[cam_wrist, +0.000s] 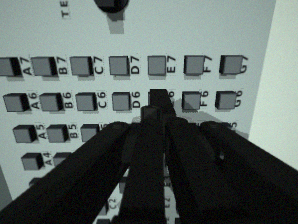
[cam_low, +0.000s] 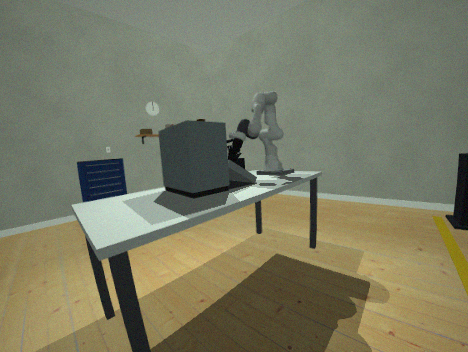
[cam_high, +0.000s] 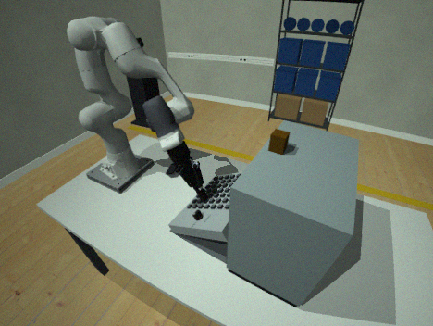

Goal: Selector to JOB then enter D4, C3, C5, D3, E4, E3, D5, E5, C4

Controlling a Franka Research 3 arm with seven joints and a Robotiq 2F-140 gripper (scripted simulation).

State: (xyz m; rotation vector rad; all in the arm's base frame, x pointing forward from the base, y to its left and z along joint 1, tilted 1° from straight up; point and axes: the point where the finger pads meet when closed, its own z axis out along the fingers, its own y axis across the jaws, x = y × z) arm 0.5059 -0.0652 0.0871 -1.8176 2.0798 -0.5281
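My hand is 8 cm short of the key and 6 cm to the right of it. From my hand the other things lie so: selector knob: 4 cm ahead, 10 cm to the right.
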